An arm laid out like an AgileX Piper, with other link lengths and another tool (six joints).
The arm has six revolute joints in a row. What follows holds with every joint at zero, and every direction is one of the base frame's. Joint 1 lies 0.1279 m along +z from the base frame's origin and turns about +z. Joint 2 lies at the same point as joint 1 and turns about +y. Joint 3 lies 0.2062 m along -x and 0.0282 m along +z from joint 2 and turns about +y. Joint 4 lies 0.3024 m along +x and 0.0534 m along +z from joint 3 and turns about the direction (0.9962, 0, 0.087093). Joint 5 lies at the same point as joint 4 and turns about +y. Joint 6 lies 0.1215 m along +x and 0.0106 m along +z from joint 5 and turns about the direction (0.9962, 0, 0.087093). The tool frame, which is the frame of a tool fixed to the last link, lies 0.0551 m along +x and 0.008 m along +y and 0.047 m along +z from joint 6; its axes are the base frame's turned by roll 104.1, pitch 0.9 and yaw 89.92 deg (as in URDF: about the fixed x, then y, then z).
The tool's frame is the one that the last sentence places.
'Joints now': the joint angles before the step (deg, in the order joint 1, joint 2, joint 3, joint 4, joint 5, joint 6). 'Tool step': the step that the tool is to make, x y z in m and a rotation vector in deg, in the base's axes. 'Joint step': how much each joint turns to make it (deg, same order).
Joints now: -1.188, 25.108, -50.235, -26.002, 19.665, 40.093
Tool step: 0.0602, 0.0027, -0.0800, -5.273, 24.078, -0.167
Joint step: -0.024, 9.142, -1.483, 10.675, 14.564, -17.702
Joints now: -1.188, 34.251, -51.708, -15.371, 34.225, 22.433
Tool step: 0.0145, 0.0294, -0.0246, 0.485, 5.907, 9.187
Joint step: -0.013, 2.516, -0.010, 16.121, 2.331, -15.239
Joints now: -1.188, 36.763, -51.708, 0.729, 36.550, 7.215
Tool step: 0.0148, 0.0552, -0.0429, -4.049, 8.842, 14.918
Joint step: 3.742, 5.282, 0.008, 13.502, 5.172, -17.894
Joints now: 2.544, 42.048, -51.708, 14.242, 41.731, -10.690
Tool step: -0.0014, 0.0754, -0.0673, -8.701, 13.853, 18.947
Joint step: 9.150, 9.998, -2.342, 3.206, 9.907, -11.794
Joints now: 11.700, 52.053, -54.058, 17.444, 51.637, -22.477
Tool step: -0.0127, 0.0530, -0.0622, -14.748, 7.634, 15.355
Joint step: 10.524, 10.372, -3.055, -8.352, 5.448, -5.460
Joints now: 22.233, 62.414, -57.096, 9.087, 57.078, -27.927
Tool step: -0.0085, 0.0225, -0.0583, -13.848, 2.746, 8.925
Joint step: 7.710, 8.094, -0.214, -11.033, 0.717, -0.441
